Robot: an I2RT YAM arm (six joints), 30 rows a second.
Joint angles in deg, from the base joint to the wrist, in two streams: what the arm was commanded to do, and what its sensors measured. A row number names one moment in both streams.
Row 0, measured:
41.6 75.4 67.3 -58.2 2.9 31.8
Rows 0 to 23, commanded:
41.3 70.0 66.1 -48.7 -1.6 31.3
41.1 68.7 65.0 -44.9 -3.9 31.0
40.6 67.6 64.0 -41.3 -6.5 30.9
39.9 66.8 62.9 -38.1 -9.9 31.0
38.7 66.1 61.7 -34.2 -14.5 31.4
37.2 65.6 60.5 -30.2 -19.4 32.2
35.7 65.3 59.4 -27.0 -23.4 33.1
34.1 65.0 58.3 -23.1 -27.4 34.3
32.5 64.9 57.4 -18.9 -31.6 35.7
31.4 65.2 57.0 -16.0 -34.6 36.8
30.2 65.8 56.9 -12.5 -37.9 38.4
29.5 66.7 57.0 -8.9 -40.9 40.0
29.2 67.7 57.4 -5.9 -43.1 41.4
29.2 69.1 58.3 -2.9 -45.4 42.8
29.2 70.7 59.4 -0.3 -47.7 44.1
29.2 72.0 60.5 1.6 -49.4 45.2
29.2 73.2 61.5 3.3 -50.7 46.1
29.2 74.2 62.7 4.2 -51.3 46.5
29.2 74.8 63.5 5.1 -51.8 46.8
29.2 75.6 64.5 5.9 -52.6 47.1
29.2 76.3 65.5 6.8 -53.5 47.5
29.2 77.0 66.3 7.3 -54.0 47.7
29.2 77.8 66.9 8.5 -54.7 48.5
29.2 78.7 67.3 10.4 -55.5 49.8
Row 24, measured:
29.1 78.4 63.4 1.2 -49.8 46.5
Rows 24 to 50, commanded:
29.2 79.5 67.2 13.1 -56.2 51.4
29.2 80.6 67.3 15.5 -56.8 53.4
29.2 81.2 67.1 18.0 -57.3 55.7
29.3 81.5 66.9 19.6 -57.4 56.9
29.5 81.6 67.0 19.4 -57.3 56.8
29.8 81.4 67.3 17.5 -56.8 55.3
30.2 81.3 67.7 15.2 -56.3 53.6
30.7 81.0 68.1 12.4 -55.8 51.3
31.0 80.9 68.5 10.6 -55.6 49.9
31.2 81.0 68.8 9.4 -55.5 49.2
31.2 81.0 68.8 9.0 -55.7 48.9
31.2 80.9 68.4 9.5 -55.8 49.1
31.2 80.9 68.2 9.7 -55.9 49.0
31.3 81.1 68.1 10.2 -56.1 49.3
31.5 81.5 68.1 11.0 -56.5 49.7
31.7 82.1 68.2 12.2 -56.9 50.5
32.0 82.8 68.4 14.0 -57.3 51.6
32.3 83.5 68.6 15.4 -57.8 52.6
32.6 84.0 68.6 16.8 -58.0 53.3
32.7 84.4 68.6 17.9 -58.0 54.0
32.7 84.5 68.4 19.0 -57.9 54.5
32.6 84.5 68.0 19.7 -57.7 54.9
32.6 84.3 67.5 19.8 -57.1 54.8
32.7 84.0 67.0 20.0 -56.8 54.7
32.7 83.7 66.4 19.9 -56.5 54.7
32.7 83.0 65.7 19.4 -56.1 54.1
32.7 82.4 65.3 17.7 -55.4 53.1
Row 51, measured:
31.9 85.4 65.4 13.2 -55.9 54.3
